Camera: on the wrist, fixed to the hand. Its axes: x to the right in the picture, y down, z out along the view.
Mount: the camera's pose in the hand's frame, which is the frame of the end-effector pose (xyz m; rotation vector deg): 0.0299 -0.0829 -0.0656 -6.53 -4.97 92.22
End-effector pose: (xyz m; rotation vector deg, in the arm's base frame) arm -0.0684 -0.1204 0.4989 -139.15 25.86 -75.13
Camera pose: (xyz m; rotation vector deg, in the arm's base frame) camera -0.0988 -0.0691 0.5912 -72.49 106.98 -22.22
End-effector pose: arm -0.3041 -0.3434 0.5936 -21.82 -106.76 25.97
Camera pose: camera -0.2551 -0.3937 0.6781 -111.83 -73.52 79.91
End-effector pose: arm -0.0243 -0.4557 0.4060 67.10 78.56 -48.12
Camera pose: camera -0.1196 -0.4097 0.3763 92.11 5.25 20.33
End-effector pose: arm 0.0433 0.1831 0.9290 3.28 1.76 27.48
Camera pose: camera 0.1051 0.1266 0.8579 -1.35 -8.26 119.46
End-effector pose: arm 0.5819 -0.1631 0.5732 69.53 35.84 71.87
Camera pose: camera 0.5619 -0.1021 0.4841 94.64 -41.80 138.48
